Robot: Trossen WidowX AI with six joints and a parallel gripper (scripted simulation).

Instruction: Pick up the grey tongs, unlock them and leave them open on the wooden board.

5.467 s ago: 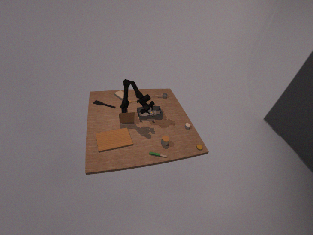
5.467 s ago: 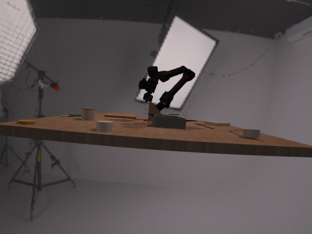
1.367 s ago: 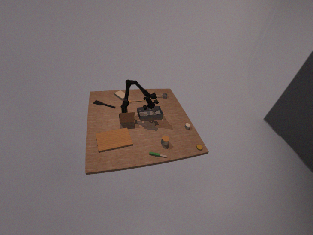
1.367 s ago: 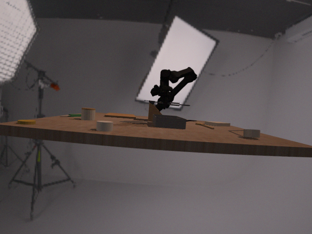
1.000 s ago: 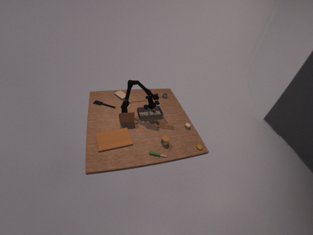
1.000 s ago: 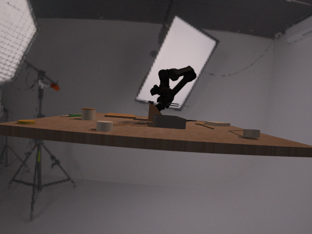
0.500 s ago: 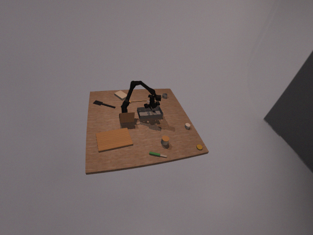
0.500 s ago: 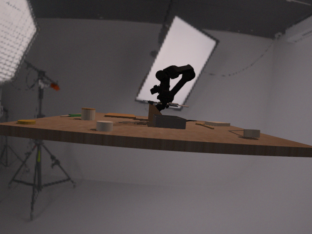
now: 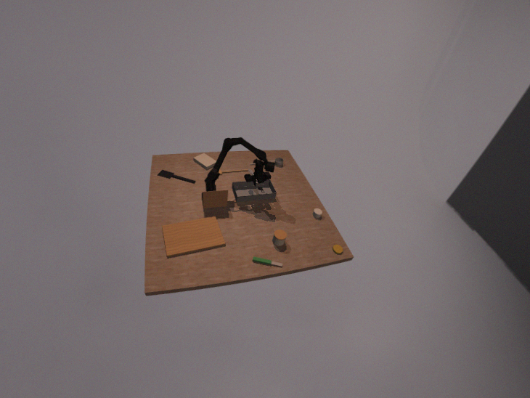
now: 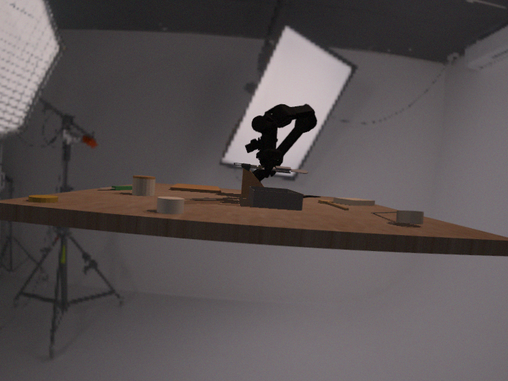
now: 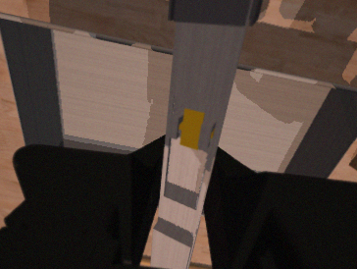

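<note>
Now: gripper tip 30 mm to the left of the yellow lock piece and 40 mm below it. The rest, counted from my gripper tip: pale slab 350 mm behind, 450 mm to the left, 80 mm below; grey roasting tin 30 mm to the left, 70 mm below; cork-topped jar 70 mm ahead, 440 mm to the right, 60 mm below.
</note>
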